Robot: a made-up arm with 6 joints.
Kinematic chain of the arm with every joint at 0, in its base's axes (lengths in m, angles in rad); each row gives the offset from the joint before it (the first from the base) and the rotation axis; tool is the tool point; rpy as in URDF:
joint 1: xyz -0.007 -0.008 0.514 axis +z
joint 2: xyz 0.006 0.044 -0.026 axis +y
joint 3: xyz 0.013 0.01 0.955 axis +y
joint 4: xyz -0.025 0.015 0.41 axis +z
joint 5: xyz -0.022 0.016 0 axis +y
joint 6: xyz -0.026 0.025 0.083 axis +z
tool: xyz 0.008 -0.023 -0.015 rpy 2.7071 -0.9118 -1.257
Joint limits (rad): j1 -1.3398..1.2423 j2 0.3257..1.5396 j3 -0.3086..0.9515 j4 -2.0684..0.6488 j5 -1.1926..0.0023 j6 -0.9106..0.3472
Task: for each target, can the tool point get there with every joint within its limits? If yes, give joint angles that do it. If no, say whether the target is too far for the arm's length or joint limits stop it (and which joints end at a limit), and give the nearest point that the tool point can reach.
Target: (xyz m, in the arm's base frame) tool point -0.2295 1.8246 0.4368
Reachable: no: too far | nearest point 0.2881 1.3709 0.4622 | short by 0.689 m
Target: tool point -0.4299 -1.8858 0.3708
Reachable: no: too far | nearest point 0.3456 -1.3771 0.4261 | short by 0.929 m
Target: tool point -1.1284 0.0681 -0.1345
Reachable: no: joint limits stop it (at a limit: joint 1, joint 2, joint 3, joint 4, joint 5, joint 6) | nearest point 0.2315 1.1468 0.1630 | short by 1.761 m
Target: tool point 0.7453 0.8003 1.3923
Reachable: yes | joints 0.7729 0.8014 0.4379 0.4242 -0.3596 -0.7412
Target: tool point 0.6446 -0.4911 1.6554
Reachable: yes | joints -0.7313 0.6632 -0.0015 0.1654 -0.5697 0.0849
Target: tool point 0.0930 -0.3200 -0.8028
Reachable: no: joint limits stop it (at a limit: joint 1, joint 2, joint 3, joint 4, joint 6) | nearest point 0.4053 -1.1415 0.1308 | short by 1.282 m
